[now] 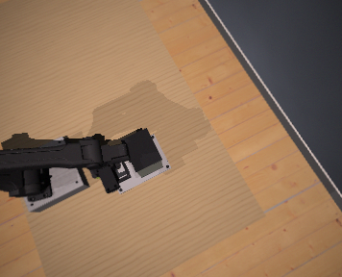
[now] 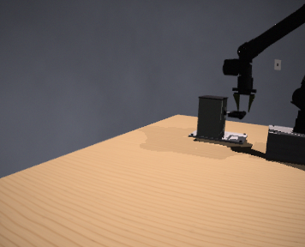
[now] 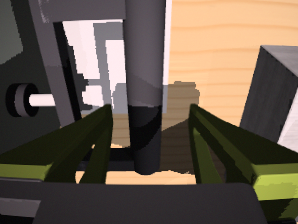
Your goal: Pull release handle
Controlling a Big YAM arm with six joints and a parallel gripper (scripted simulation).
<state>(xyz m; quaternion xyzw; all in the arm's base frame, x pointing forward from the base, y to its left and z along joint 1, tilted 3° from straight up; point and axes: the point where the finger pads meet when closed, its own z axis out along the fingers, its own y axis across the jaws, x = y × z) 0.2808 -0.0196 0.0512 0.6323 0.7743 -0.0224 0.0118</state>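
Right now the baseplate is 120 mm below my hand, 100 mm ahead of it and 20 mm to the left of it.
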